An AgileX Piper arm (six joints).
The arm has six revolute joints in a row. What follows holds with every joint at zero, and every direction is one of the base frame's. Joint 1 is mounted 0.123 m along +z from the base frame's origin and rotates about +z. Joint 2 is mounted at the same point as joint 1 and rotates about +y. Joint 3 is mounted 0.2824 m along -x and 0.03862 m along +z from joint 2 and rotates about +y. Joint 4 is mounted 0.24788 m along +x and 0.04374 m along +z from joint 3 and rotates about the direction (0.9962, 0, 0.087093). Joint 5 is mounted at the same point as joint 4 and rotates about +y. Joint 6 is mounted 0.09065 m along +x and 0.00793 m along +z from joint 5 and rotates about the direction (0.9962, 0, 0.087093). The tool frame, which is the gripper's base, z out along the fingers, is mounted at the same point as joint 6; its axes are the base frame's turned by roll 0, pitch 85 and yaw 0 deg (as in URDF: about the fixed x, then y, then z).
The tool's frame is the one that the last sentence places.
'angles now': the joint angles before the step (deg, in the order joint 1, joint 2, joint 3, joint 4, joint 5, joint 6). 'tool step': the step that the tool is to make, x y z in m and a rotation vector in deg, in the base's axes. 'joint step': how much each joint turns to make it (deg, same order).
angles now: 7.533, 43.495, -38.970, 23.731, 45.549, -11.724
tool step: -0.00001, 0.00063, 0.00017, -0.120, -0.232, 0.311
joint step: 0.341, -0.001, 0.001, -0.092, -0.207, -0.083
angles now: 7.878, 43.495, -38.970, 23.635, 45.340, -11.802
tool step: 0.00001, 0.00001, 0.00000, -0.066, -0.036, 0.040
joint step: 0.028, 0.001, -0.001, -0.049, -0.019, -0.031
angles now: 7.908, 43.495, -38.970, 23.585, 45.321, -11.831
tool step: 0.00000, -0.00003, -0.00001, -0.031, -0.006, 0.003
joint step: -0.001, -0.001, 0.000, -0.028, 0.001, -0.005
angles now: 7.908, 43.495, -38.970, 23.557, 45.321, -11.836
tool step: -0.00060, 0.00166, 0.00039, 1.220, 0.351, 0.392
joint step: 0.001, 0.000, -0.001, 1.527, 0.321, -0.381
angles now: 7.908, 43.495, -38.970, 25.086, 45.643, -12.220
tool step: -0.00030, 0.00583, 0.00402, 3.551, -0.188, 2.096
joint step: -0.002, 0.259, -0.397, 5.524, 0.490, -2.891
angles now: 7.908, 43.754, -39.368, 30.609, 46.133, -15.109
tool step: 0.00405, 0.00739, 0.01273, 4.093, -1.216, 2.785
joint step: 0.025, 1.419, -2.323, 6.511, 0.779, -3.739
